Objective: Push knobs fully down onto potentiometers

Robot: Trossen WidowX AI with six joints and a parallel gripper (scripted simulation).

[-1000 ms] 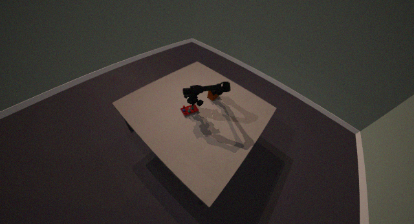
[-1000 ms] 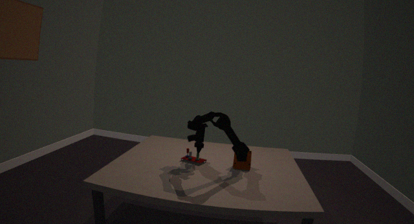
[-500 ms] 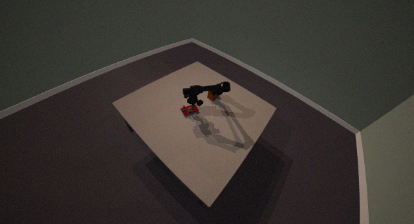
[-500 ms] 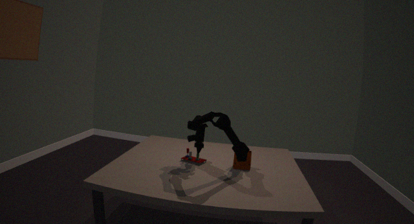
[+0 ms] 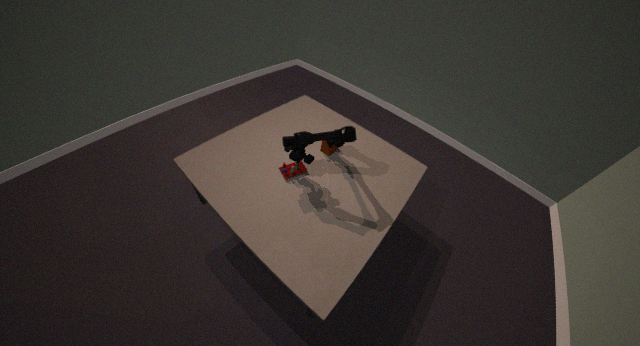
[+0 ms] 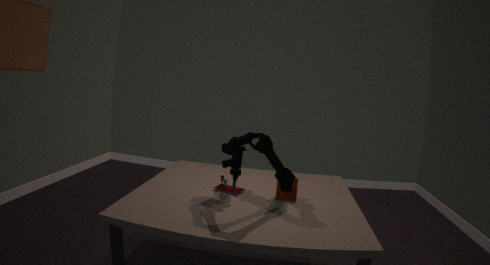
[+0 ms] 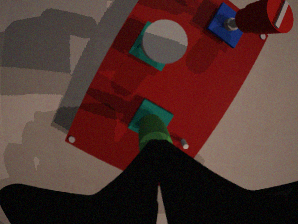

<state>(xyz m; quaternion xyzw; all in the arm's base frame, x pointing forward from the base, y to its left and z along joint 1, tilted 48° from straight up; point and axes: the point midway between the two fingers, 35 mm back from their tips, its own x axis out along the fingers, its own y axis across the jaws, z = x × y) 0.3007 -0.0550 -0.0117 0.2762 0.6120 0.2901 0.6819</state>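
Now: the green knob 20 mm below my gripper tip. Also, from my gripper tip: red knob (80 mm ahead, 50 mm to the right, 10 mm above).
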